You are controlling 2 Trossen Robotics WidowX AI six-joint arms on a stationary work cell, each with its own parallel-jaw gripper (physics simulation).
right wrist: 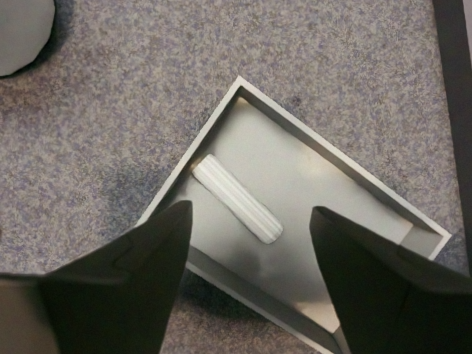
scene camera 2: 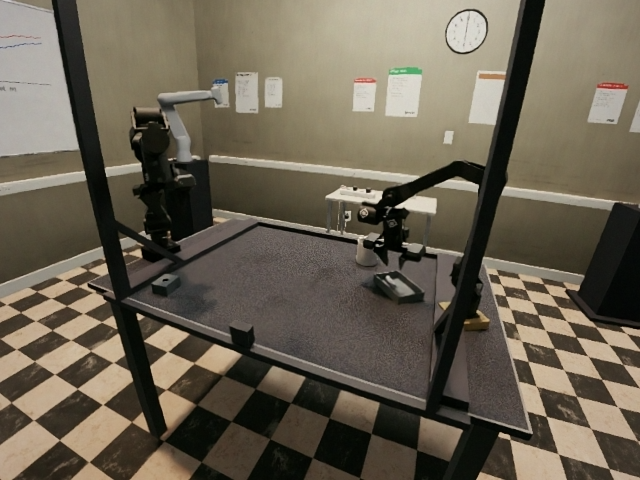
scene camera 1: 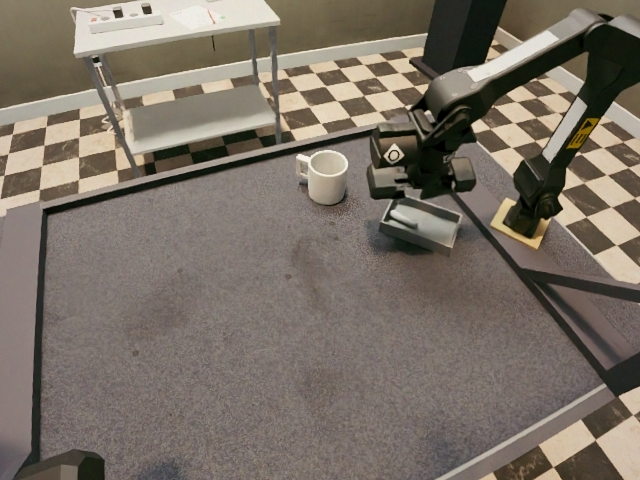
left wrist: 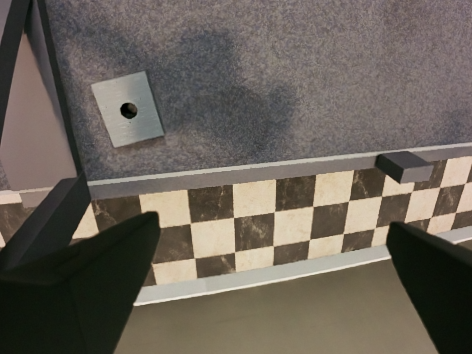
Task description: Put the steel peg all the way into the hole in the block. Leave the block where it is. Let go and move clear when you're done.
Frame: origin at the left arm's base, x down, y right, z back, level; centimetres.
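Seen in the pictures: left gripper, between the fingertips: (scene camera 2: 171, 218) (left wrist: 274, 227); right gripper, between the fingertips: (right wrist: 252, 213) (scene camera 2: 393, 267) (scene camera 1: 409, 199); right arm's base, origin of its link: (scene camera 1: 520, 221).
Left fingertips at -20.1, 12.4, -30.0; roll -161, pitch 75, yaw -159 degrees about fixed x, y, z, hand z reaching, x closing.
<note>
Offsets run from my left fingertips to a thing's top centre, as dx, dy, dz. "spot": to the spot under its first point.
The steel peg @[+22.6, -43.3, -48.3] (scene camera 1: 404, 219) (scene camera 2: 391, 281) (right wrist: 237, 200) lies on its side in the grey tray @[+21.7, -41.5, -51.3] (scene camera 1: 419, 239) (scene camera 2: 410, 298) (right wrist: 340, 159), one end close to a short wall. My right gripper (scene camera 1: 416, 192) (scene camera 2: 393, 260) (right wrist: 252, 213) is partly open and empty above the tray, with the peg showing between and beyond its fingertips in the right wrist view. The metal block @[+21.2, -0.1, +8.1] (scene camera 2: 165, 286) (left wrist: 144, 125) stands at the table's left front, its round hole facing up. My left gripper (left wrist: 274, 227) is wide open and empty, raised at the left. The block does not show in scene camera 1.
A white mug @[+15.9, -56.1, -33.7] (scene camera 1: 326, 180) (scene camera 2: 366, 255) (right wrist: 22, 35) stands near the tray. A small dark box @[+18.8, +4.2, -28.0] (scene camera 2: 241, 334) (left wrist: 405, 166) sits on the table's front edge. Frame posts (scene camera 2: 98, 155) (scene camera 2: 488, 206) rise at the front corners. A low rim @[spot: +22.6, -66.8, -9.6] (scene camera 1: 206, 167) borders the table.
</note>
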